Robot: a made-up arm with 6 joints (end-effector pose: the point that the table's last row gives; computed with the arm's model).
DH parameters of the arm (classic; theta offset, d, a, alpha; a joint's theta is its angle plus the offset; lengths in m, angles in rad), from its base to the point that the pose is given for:
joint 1: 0 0.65 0.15 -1.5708
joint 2: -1.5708 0 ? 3.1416
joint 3: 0 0 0.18 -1.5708
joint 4: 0 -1.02 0 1.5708
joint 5: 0 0 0 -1.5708
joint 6: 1.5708 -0.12 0 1.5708
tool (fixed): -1.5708 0 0 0
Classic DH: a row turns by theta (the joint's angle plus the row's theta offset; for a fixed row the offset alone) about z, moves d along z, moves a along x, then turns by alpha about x.
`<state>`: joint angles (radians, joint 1 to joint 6).
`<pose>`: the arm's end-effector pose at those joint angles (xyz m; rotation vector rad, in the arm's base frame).
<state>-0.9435 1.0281 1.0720 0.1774 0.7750 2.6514</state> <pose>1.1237 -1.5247 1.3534 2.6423 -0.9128 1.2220</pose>
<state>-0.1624 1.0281 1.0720 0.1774 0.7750 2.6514</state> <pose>1.8714 -0.2916 1.3534 -2.6850 -0.1557 -1.1378</pose>
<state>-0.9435 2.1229 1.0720 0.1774 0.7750 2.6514</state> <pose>0.9361 -1.2659 -0.5777 -2.4155 1.1252 0.1334</pose>
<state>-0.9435 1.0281 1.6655 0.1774 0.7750 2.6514</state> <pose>0.9119 -1.2325 1.9116 2.0943 -0.5569 1.6853</pose>
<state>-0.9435 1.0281 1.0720 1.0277 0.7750 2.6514</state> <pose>1.1709 -1.4926 1.3142 2.3365 -0.4544 0.3803</pose>
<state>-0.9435 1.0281 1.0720 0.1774 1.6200 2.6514</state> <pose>1.0741 -1.4456 1.3847 1.9348 -0.2458 1.8442</pose>
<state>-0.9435 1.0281 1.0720 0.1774 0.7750 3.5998</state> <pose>1.1237 -1.5247 1.3534 1.8643 -1.1166 0.5463</pose>
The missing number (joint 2, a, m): 0.76
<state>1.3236 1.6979 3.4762 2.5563 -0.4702 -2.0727</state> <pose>0.1395 0.4301 1.6100 1.1856 -1.5743 0.1479</pose>
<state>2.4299 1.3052 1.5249 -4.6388 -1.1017 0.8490</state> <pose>-1.3621 1.3158 1.2670 -1.7678 -1.4653 0.5132</pose>
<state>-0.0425 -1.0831 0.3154 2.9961 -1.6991 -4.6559</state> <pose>-0.6427 0.0101 2.0469 -0.1606 2.2767 -2.1031</pose>
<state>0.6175 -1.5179 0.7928 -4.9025 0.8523 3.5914</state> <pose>-1.2706 -0.7935 1.3689 0.1899 -1.6218 2.0968</pose>
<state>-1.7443 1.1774 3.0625 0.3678 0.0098 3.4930</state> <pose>-0.0561 -0.3224 1.9695 0.2952 -1.3316 0.7320</pose>
